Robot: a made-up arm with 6 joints.
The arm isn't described. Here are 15 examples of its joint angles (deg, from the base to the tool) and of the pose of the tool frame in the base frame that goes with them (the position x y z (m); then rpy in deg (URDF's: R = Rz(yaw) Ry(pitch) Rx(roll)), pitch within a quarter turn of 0, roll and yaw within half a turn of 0).
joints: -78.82 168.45 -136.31 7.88 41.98 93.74
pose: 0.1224 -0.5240 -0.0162 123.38 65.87 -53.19
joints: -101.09 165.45 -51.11 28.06 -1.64 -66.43
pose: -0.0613 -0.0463 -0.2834 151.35 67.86 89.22
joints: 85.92 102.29 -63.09 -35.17 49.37 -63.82
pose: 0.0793 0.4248 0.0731 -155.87 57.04 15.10
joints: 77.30 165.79 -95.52 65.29 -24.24 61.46
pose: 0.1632 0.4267 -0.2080 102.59 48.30 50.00
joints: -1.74 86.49 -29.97 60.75 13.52 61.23
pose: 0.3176 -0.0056 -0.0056 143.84 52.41 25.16
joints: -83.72 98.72 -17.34 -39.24 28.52 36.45
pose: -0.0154 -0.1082 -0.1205 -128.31 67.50 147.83
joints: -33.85 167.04 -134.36 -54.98 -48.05 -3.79
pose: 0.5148 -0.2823 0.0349 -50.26 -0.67 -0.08
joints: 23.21 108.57 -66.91 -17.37 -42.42 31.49
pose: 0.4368 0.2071 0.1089 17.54 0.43 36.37
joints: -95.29 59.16 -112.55 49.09 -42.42 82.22
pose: -0.0619 -0.0157 0.7402 -143.65 -63.50 170.11
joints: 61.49 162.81 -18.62 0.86 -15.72 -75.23
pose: -0.0265 -0.1028 -0.1868 112.87 54.86 -109.72
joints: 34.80 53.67 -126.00 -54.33 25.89 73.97
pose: 0.0135 -0.0127 0.7237 50.29 -52.26 3.04
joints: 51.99 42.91 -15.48 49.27 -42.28 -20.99
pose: 0.2690 0.2073 0.1746 23.74 -2.52 23.10
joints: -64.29 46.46 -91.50 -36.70 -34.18 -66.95
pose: 0.0547 -0.0412 0.6746 -151.86 -71.95 -9.44
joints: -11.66 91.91 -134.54 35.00 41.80 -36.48
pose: 0.2761 -0.0582 0.6639 -13.16 -5.67 10.07
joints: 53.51 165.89 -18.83 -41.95 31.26 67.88
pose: -0.0872 -0.1542 -0.0894 -145.39 8.68 -108.56
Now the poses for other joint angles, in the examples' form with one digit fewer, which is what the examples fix.
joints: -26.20 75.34 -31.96 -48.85 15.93 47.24
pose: 0.272 -0.141 0.035 -15.4 52.5 -46.0
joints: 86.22 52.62 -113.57 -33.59 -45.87 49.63
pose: -0.018 0.017 0.732 -92.8 -62.2 -160.9
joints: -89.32 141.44 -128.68 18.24 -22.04 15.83
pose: -0.025 -0.579 0.267 33.9 -9.0 -93.4
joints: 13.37 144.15 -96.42 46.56 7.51 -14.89
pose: 0.510 0.097 -0.037 41.1 51.5 26.3
